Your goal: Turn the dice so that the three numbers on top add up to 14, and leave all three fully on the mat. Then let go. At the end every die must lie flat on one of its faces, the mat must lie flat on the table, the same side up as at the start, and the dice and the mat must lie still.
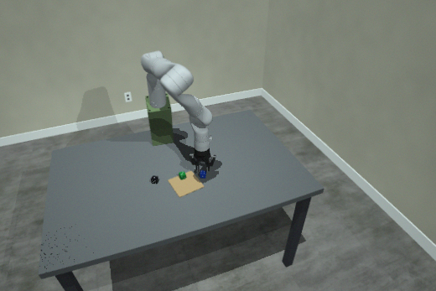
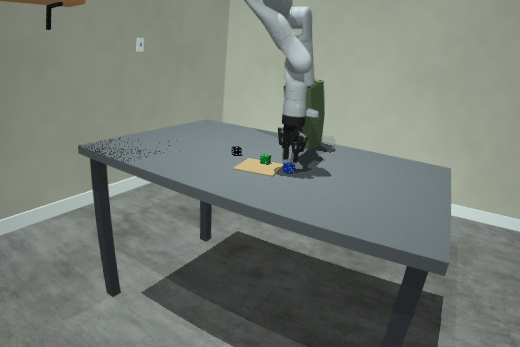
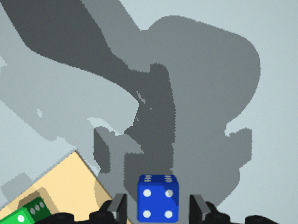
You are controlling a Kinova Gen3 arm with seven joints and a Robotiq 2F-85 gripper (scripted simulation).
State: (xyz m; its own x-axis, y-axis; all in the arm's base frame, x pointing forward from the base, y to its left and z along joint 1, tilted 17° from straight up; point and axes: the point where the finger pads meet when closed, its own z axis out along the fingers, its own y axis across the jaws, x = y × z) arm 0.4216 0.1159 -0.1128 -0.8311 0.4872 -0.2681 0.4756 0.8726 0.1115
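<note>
Now: the blue die 40 mm below my hand. Round my hand: tan mat (100 mm to the right, 50 mm below, 20 mm ahead); then black die (250 mm to the right, 60 mm behind, 40 mm below); then green die (100 mm to the right, 40 mm below, 30 mm behind).
</note>
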